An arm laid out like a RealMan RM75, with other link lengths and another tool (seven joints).
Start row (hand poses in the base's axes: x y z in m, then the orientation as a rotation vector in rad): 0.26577, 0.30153, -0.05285, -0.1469, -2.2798, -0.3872
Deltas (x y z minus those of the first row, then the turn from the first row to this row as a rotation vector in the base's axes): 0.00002, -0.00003, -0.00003, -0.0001, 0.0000, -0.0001; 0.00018, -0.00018, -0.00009, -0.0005, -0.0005, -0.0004; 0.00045, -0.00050, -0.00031, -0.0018, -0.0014, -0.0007; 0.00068, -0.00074, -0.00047, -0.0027, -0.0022, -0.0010; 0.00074, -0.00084, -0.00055, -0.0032, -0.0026, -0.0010; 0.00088, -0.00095, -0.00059, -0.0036, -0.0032, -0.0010; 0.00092, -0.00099, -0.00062, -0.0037, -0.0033, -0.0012; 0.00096, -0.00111, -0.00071, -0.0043, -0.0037, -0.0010; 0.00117, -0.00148, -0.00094, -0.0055, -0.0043, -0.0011; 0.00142, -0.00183, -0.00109, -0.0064, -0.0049, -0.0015; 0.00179, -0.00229, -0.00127, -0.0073, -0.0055, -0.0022; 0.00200, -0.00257, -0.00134, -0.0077, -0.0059, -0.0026; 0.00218, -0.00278, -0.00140, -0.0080, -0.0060, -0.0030; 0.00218, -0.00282, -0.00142, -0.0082, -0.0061, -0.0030; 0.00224, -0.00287, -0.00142, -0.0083, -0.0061, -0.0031; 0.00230, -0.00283, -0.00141, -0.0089, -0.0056, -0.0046; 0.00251, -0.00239, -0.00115, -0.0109, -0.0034, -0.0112; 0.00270, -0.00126, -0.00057, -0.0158, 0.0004, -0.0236; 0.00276, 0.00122, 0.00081, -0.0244, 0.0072, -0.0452; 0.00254, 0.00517, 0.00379, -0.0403, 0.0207, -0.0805; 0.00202, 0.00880, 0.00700, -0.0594, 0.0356, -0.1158; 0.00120, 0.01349, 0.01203, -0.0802, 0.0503, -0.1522; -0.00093, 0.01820, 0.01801, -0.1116, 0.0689, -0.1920
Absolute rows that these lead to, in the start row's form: 0.26579, 0.30150, -0.05288, -0.1471, -2.2798, -0.3871; 0.26595, 0.30135, -0.05294, -0.1475, -2.2804, -0.3869; 0.26622, 0.30103, -0.05316, -0.1484, -2.2816, -0.3857; 0.26645, 0.30079, -0.05332, -0.1491, -2.2826, -0.3850; 0.26651, 0.30069, -0.05340, -0.1493, -2.2831, -0.3845; 0.26665, 0.30058, -0.05344, -0.1494, -2.2838, -0.3841; 0.26669, 0.30054, -0.05347, -0.1496, -2.2839, -0.3841; 0.26673, 0.30042, -0.05356, -0.1496, -2.2844, -0.3834; 0.26694, 0.30005, -0.05379, -0.1503, -2.2853, -0.3822; 0.26719, 0.29970, -0.05394, -0.1511, -2.2861, -0.3815; 0.26756, 0.29924, -0.05412, -0.1522, -2.2869, -0.3809; 0.26777, 0.29896, -0.05419, -0.1528, -2.2873, -0.3807; 0.26795, 0.29875, -0.05425, -0.1534, -2.2875, -0.3806; 0.26795, 0.29871, -0.05427, -0.1535, -2.2877, -0.3804; 0.26801, 0.29866, -0.05427, -0.1537, -2.2877, -0.3803; 0.26807, 0.29870, -0.05426, -0.1558, -2.2873, -0.3803; 0.26828, 0.29914, -0.05400, -0.1647, -2.2856, -0.3812; 0.26847, 0.30027, -0.05342, -0.1820, -2.2829, -0.3815; 0.26853, 0.30275, -0.05204, -0.2122, -2.2779, -0.3818; 0.26831, 0.30670, -0.04906, -0.2627, -2.2671, -0.3798; 0.26779, 0.31033, -0.04585, -0.3148, -2.2548, -0.3739; 0.26697, 0.31502, -0.04082, -0.3687, -2.2422, -0.3665; 0.26484, 0.31973, -0.03484, -0.4319, -2.2263, -0.3480
